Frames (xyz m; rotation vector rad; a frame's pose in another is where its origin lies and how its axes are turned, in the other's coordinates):
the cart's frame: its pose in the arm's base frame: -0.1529 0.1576 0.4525 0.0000 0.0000 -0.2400
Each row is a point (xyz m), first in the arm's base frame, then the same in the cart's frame.
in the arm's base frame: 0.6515 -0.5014 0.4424
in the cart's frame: 0.9380 -0.4489 -0.0101
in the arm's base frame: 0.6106 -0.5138 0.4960
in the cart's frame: 0.9012 -0.4707 0.0435
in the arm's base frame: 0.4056 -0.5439 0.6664
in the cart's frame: 0.7092 -0.5486 0.2139
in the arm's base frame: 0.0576 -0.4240 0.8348
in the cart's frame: 0.3427 -0.5149 0.3823
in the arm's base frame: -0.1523 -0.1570 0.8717
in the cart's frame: 0.0754 -0.3054 0.4192
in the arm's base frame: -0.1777 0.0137 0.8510
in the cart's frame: 0.0101 -0.1457 0.3985
